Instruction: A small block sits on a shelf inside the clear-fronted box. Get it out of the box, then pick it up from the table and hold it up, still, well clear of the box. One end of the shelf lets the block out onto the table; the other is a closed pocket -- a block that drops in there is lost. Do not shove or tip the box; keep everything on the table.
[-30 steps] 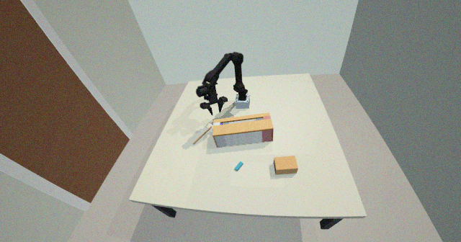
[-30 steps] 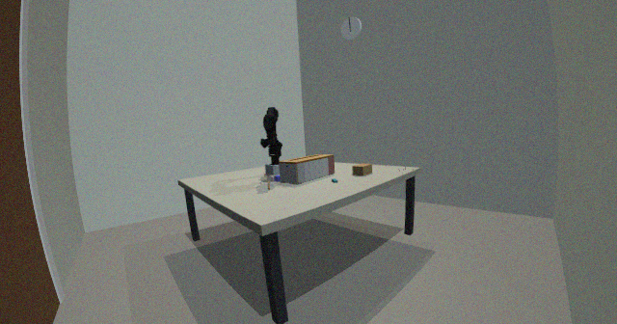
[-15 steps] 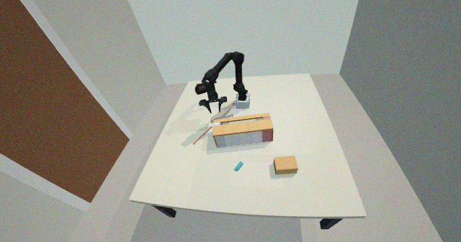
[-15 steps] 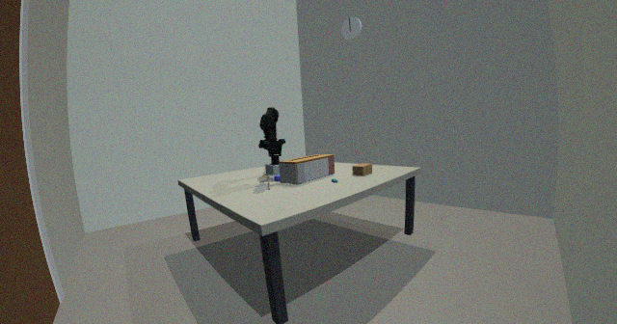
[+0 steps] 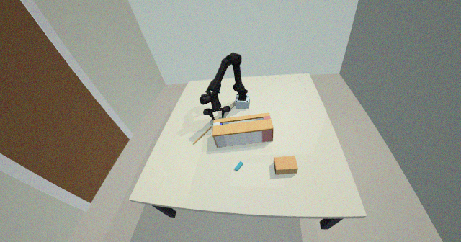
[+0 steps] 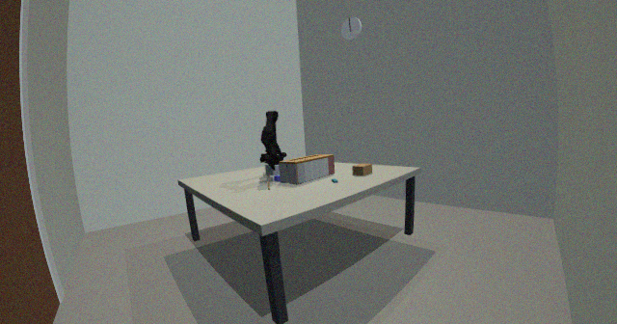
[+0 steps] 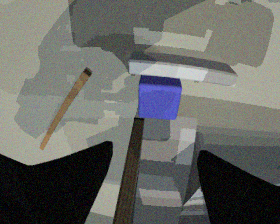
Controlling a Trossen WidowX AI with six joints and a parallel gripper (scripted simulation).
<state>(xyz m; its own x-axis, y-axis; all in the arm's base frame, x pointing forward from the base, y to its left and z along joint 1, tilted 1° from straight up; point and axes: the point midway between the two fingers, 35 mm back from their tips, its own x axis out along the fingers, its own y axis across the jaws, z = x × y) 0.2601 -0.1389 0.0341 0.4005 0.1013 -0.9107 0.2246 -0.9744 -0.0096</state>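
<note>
Right now my gripper tip is 10 mm past the small blue block and 60 mm above it. Round my gripper tip: thin wooden stick 80 mm ahead, 120 mm to the right, 70 mm below; orange block 290 mm ahead, 470 mm to the left, 40 mm below; clear-fronted box 30 mm ahead, 180 mm to the left, 10 mm below.
</note>
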